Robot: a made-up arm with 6 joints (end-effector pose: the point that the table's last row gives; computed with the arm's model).
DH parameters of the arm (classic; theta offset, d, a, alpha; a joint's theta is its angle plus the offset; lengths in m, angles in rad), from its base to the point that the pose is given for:
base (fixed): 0.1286 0 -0.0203 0
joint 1: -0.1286 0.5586 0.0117 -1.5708
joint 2: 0.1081 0 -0.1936 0
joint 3: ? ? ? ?
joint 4: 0 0.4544 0.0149 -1.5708
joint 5: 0 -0.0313 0.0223 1.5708
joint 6: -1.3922 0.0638 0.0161 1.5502
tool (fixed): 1.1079 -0.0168 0 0
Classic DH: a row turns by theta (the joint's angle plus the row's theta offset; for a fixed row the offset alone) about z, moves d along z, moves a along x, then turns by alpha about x.
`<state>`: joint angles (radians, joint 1 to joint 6).
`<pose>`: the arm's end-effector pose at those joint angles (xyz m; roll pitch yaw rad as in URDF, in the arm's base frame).
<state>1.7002 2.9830 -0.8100 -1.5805 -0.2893 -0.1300</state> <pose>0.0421 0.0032 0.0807 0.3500 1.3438 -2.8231</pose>
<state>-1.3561 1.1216 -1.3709 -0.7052 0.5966 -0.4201</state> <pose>-0.0478 -0.4301 0.8883 -0.8973 -0.2223 -2.0339</pose>
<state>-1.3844 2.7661 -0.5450 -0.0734 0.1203 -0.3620</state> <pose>-0.1214 0.0908 0.1980 -2.8284 0.8497 2.4958</pose>
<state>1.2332 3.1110 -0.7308 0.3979 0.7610 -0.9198</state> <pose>-0.0317 -0.1828 0.2322 2.7511 0.3033 -1.7433</pose>
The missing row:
joint 3: 1.3754 -0.0279 -0.0128 1.5708
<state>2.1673 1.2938 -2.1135 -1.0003 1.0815 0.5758</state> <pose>-0.0653 0.2822 1.0927 0.2107 0.0413 0.8783</pose>
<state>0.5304 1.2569 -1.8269 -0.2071 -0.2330 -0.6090</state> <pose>0.3598 0.1206 1.0631 -0.0403 -1.0412 -0.1770</pose>
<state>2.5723 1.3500 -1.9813 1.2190 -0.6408 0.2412</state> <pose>-0.3484 0.2428 1.0797 2.0671 -0.3735 2.0176</pose>
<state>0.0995 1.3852 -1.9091 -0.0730 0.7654 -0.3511</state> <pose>0.4111 -0.0440 0.9684 -0.2851 0.0519 -0.4065</pose>
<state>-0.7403 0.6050 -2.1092 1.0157 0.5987 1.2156</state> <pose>-0.0691 0.0891 1.1698 1.4180 -0.5234 0.2158</pose>
